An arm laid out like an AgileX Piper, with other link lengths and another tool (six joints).
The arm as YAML. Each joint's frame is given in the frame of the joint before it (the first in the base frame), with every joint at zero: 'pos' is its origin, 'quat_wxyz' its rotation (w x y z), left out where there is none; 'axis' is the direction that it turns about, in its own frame. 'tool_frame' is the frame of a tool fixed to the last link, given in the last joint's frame.
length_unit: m
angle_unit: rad
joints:
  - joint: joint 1
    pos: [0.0, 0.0, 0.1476]
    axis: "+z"
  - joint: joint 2
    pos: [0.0, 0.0, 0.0]
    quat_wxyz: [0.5, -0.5, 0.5, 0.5]
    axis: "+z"
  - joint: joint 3
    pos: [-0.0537, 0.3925, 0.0]
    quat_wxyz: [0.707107, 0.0, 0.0, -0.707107]
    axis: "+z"
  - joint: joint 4
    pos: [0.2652, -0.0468, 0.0]
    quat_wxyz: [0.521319, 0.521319, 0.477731, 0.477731]
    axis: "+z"
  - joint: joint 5
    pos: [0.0, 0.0, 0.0]
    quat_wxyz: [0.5, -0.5, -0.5, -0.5]
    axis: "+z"
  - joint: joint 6
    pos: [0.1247, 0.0, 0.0]
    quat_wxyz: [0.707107, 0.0, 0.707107, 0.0]
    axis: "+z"
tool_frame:
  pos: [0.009, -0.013, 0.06]
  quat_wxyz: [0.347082, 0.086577, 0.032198, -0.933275]
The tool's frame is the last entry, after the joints.
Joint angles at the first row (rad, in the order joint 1, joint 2, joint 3, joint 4, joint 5, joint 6):
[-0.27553 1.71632 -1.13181 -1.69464 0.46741 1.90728]
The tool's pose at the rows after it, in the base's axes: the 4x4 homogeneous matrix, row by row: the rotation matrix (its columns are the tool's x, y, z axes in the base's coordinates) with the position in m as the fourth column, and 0 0 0 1 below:
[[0.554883, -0.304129, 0.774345, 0.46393], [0.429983, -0.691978, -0.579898, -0.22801], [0.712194, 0.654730, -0.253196, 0.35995], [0, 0, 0, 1]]
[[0.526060, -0.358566, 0.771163, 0.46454], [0.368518, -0.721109, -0.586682, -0.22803], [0.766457, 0.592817, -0.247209, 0.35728], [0, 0, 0, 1]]
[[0.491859, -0.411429, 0.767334, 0.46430], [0.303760, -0.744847, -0.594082, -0.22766], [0.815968, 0.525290, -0.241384, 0.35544], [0, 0, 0, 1]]
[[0.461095, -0.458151, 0.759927, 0.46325], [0.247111, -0.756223, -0.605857, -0.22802], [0.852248, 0.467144, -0.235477, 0.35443], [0, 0, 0, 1]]
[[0.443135, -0.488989, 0.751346, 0.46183], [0.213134, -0.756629, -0.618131, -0.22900], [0.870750, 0.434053, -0.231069, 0.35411], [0, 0, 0, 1]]
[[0.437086, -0.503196, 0.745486, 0.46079], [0.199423, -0.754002, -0.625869, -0.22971], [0.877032, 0.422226, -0.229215, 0.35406], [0, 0, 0, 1]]
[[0.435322, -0.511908, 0.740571, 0.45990], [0.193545, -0.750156, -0.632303, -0.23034], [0.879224, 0.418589, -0.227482, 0.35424], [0, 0, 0, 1]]
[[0.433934, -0.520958, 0.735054, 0.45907], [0.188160, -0.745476, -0.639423, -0.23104], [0.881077, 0.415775, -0.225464, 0.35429], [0, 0, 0, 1]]
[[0.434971, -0.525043, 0.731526, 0.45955], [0.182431, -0.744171, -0.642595, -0.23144], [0.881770, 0.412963, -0.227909, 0.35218], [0, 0, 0, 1]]
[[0.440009, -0.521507, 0.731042, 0.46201], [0.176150, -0.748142, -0.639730, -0.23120], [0.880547, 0.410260, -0.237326, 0.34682], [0, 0, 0, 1]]
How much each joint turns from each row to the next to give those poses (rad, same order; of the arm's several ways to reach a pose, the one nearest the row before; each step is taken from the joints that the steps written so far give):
[0.00000 0.00763 -0.00241 -0.00477 -0.00175 0.08528]
[-0.00001 0.00375 -0.00130 0.00075 -0.00574 0.08764]
[0.00013 0.00066 0.00000 0.00267 -0.00584 0.08673]
[0.00037 0.00000 0.00000 0.00379 0.00185 0.07220]
[0.00046 0.00000 0.00001 0.00399 0.00804 0.04126]
[0.00061 -0.00002 0.00001 0.00401 0.00725 0.01419]
[0.00084 0.00002 0.00001 0.00266 0.00770 0.00558]
[0.00113 0.00060 -0.00003 0.00175 0.00908 0.00623]
[0.00083 0.00441 0.00003 0.00071 0.00410 0.00630]
[0.00083 0.01003 -0.00001 0.00019 -0.00320 0.00532]

